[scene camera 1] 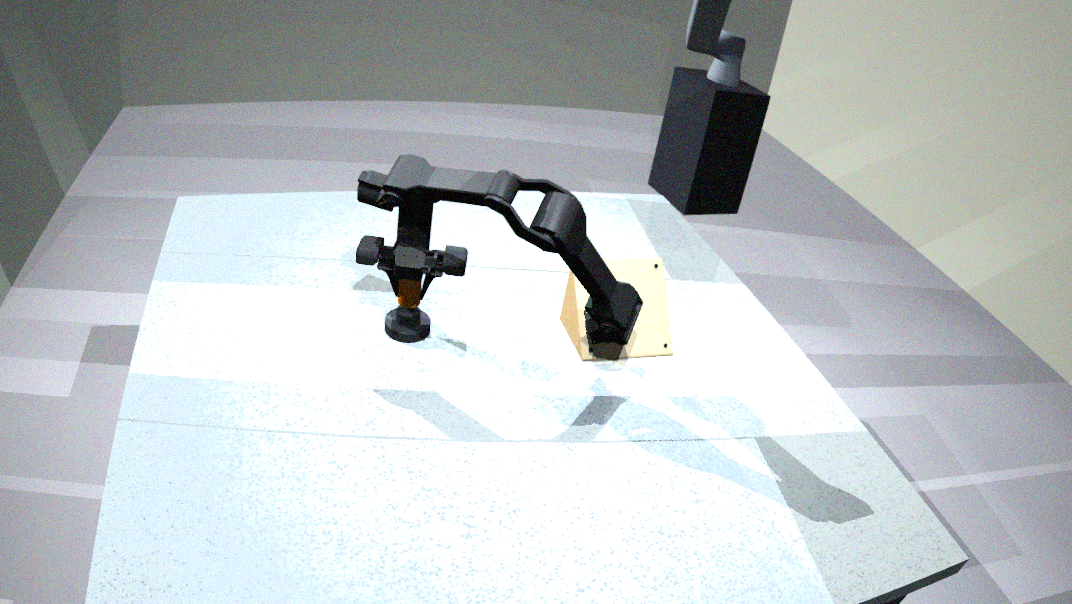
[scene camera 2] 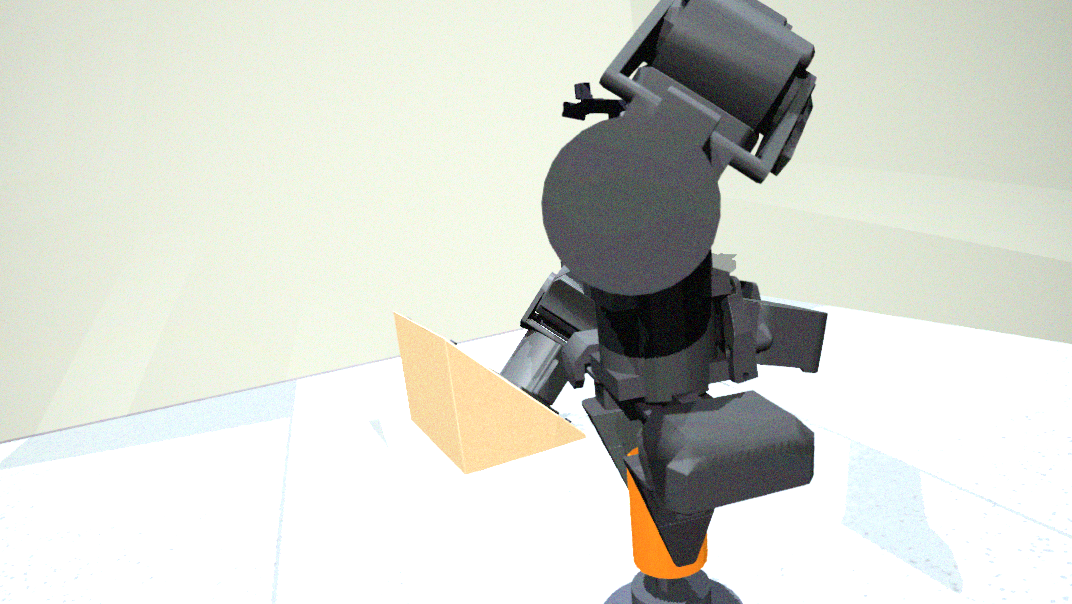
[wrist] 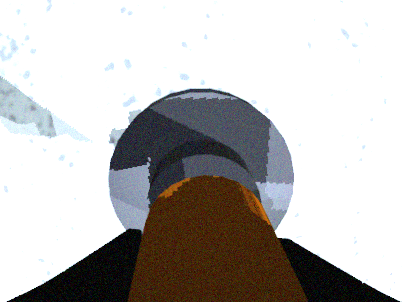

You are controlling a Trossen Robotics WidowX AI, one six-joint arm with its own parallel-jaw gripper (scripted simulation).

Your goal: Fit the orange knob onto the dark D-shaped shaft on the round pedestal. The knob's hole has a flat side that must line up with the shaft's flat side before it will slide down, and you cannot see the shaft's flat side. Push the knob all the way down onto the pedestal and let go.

Labels:
my gripper: holds an orange knob (wrist: 209, 231)

